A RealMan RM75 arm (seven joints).
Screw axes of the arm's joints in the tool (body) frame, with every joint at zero. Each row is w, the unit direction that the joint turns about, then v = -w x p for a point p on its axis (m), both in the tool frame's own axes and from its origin. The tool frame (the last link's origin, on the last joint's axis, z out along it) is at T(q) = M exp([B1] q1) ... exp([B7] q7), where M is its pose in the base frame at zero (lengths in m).
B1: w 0 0 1 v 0 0 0
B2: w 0 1 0 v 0.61 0 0
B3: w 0 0 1 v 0 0 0
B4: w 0 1 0 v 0.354 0 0
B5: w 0 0 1 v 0 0 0
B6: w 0 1 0 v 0.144 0 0
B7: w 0 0 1 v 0 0 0
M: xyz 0 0 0.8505 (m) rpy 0 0 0 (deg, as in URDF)
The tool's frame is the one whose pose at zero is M.
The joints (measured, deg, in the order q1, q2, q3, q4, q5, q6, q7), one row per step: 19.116, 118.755, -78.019, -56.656, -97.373, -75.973, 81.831; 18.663, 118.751, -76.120, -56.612, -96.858, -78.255, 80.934; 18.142, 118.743, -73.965, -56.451, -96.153, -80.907, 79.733; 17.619, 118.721, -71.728, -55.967, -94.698, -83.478, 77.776; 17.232, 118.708, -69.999, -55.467, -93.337, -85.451, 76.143; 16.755, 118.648, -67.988, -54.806, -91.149, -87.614, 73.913; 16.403, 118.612, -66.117, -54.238, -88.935, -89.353, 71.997; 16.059, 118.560, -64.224, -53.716, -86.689, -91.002, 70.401; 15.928, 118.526, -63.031, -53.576, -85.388, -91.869, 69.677; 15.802, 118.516, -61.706, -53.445, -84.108, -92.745, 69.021; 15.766, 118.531, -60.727, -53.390, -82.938, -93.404, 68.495
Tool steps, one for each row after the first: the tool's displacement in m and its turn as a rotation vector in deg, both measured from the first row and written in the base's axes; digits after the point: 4 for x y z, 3 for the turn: 0.0017, -0.0027, 0.0062, 0.020, 1.490, 0.273; 0.0038, -0.0062, 0.0132, 0.126, 3.292, 0.740; 0.0055, -0.0095, 0.0210, 0.877, 5.660, 1.597; 0.0066, -0.0119, 0.0271, 1.683, 7.704, 2.342; 0.0074, -0.0143, 0.0354, 3.277, 10.459, 3.435; 0.0075, -0.0154, 0.0437, 5.210, 13.079, 4.402; 0.0079, -0.0164, 0.0527, 7.318, 15.688, 5.173; 0.0077, -0.0163, 0.0587, 8.733, 17.158, 5.617; 0.0076, -0.0161, 0.0651, 10.265, 18.646, 6.003; 0.0068, -0.0157, 0.0703, 11.560, 19.921, 6.455
